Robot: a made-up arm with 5 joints.
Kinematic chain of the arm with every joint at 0, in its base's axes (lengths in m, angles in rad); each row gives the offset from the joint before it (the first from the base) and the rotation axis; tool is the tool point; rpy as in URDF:
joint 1: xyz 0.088 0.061 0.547 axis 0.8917 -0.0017 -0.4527
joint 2: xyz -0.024 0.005 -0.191 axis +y
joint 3: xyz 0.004 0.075 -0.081 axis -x
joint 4: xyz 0 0.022 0.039 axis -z
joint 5: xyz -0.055 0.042 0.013 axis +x
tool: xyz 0.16 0.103 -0.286 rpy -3.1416 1.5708 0
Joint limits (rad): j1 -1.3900..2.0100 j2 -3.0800..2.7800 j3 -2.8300..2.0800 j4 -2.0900..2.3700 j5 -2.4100..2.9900
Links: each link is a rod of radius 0.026 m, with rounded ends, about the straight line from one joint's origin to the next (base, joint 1, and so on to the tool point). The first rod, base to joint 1, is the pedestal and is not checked.
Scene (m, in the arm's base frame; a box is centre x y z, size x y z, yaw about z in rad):
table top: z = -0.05
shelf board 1: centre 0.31 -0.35 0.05 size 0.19 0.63 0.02 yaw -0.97
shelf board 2: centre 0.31 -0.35 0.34 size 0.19 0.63 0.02 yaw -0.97
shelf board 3: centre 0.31 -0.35 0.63 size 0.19 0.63 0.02 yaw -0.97
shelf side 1: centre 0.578 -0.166 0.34 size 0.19 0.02 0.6 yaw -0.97
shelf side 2: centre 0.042 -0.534 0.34 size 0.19 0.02 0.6 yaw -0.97
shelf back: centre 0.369 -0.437 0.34 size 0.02 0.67 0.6 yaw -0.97
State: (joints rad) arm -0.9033 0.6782 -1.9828 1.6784 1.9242
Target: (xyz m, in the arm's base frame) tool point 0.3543 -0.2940 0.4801
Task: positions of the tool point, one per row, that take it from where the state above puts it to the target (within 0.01 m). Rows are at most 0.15 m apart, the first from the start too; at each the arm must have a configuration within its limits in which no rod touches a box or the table.
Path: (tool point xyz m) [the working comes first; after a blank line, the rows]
Joints at the target: -0.9979 0.4828 -1.3883 1.4466 2.2935
Straight joint move there: touches shelf board 2.

1: 0.1777 -0.3670 0.2032
2: 0.1445 -0.3177 0.2029
3: 0.1193 -0.2616 0.2147
4: 0.1897 -0.2452 0.3032
5: 0.2337 -0.2029 0.3951
6: 0.2492 -0.1407 0.4801
7: 0.2837 -0.1930 0.4675
8: 0.3190 -0.2452 0.4672
9: 0.3543 -0.2940 0.4801

